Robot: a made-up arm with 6 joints. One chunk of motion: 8 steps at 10 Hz.
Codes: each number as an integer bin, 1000 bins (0 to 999) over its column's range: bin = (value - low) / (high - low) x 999, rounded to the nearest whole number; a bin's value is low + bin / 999 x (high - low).
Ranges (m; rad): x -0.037..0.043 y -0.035..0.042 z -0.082..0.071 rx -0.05..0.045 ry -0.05..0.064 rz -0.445..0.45
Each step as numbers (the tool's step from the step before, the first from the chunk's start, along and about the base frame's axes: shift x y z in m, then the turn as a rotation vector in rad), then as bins.
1 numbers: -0.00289 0.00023 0.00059 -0.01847 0.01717 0.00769
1 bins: 426 457 539 332 589 505
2 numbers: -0.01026 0.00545 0.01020 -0.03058 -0.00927 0.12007
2 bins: 334 525 602 204 357 631
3 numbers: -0.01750 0.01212 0.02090 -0.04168 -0.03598 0.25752
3 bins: 244 611 672 87 123 784
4 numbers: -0.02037 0.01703 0.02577 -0.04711 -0.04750 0.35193
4 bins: 208 675 704 30 22 890
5 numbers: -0.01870 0.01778 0.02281 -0.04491 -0.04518 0.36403
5 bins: 229 685 684 54 42 903
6 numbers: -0.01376 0.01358 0.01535 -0.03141 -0.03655 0.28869
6 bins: 290 630 636 195 118 819
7 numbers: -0.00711 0.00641 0.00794 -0.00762 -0.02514 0.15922
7 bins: 373 537 587 446 218 674
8 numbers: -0.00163 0.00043 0.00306 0.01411 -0.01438 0.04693
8 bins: 442 460 555 674 312 549
